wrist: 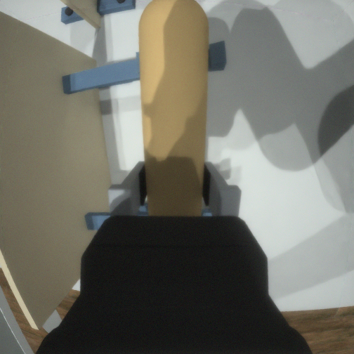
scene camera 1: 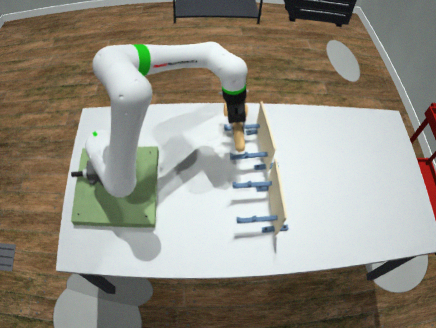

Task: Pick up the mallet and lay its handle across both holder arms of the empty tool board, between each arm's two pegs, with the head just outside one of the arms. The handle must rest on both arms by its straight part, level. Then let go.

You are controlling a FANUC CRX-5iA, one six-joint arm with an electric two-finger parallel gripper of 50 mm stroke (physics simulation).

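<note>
The mallet's light wooden handle points toward the front of the table. Its head shows partly beside the gripper in the scene view. My gripper is shut on the handle, over the arms of the rear tool board. In the wrist view the handle crosses above this board's front arm, between its raised parts. The rear arm is mostly hidden below the gripper. I cannot tell whether the handle touches either arm.
A second upright board with two blue arms stands in front of the rear board. The robot's green base plate is at the left of the white table. A red chair is beyond the right edge.
</note>
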